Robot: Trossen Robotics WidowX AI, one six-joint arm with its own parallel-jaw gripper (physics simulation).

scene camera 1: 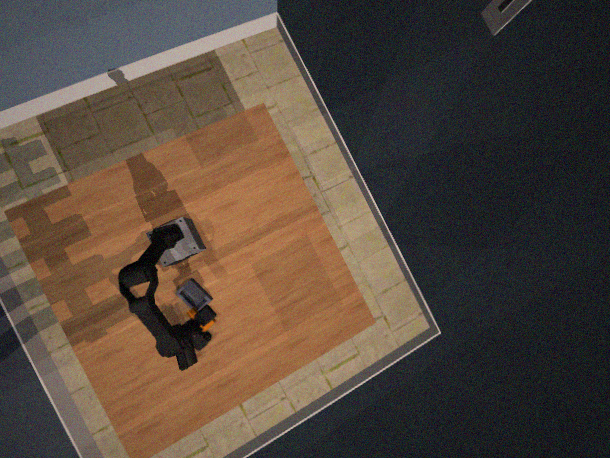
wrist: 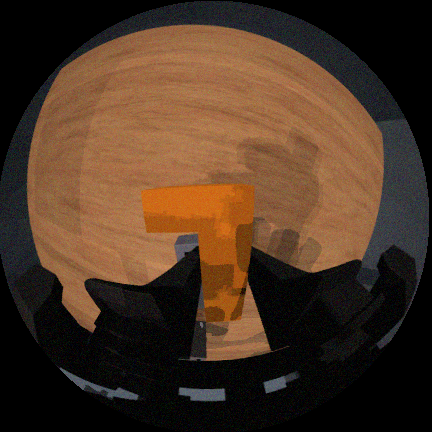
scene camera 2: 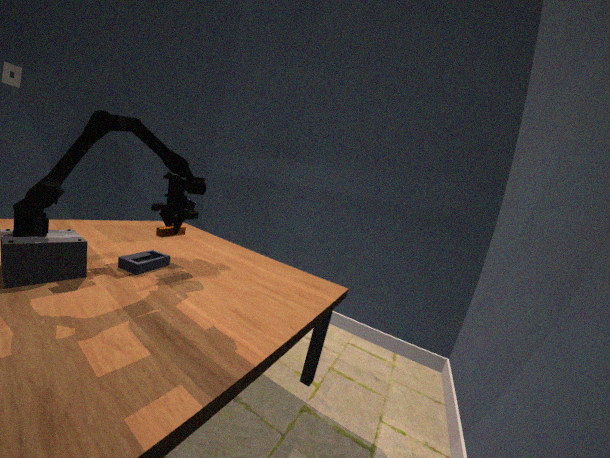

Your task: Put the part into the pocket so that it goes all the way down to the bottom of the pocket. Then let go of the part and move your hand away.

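Places are measured from the arm's base along level axes (x back, y right, z up), in centimetres.
Where they show: gripper, between the fingertips: (scene camera 1: pixel 200 320) (wrist: pixel 221 249) (scene camera 2: pixel 172 233); arm's base, origin of its link: (scene camera 1: pixel 174 234) (scene camera 2: pixel 29 234).
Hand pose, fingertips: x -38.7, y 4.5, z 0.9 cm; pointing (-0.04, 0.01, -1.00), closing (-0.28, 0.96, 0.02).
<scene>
Each offset is from my fingertips to the top centre of the thing. Level surfaces: height alone.
The orange L-shaped part {dx +1.1, dy -1.3, dz +2.3 cm} (scene camera 1: pixel 207 326) (scene camera 2: pixel 163 231) (wrist: pixel 200 202) is held above the table. In the wrist view its long bar points left and its stem runs down between the fingers. My gripper (scene camera 1: pixel 204 318) (scene camera 2: pixel 176 229) (wrist: pixel 221 249) is shut on the stem. The dark blue-grey block with the pocket {dx +9.8, dy +1.9, dz -7.7 cm} (scene camera 1: pixel 184 286) (scene camera 2: pixel 150 266) (wrist: pixel 185 244) lies on the table. In scene camera 1 the part and gripper are beside its lower right end, not over the pocket. In the wrist view most of the block is hidden behind the part and the left finger.
The arm's grey base (scene camera 1: pixel 192 250) (scene camera 2: pixel 45 260) stands on the wooden table {dz -11.4 cm} (scene camera 1: pixel 260 200) (scene camera 2: pixel 240 300), close to the pocket block. The arm bends out around the block's left side in scene camera 1. Patchy shadows fall across the table.
</scene>
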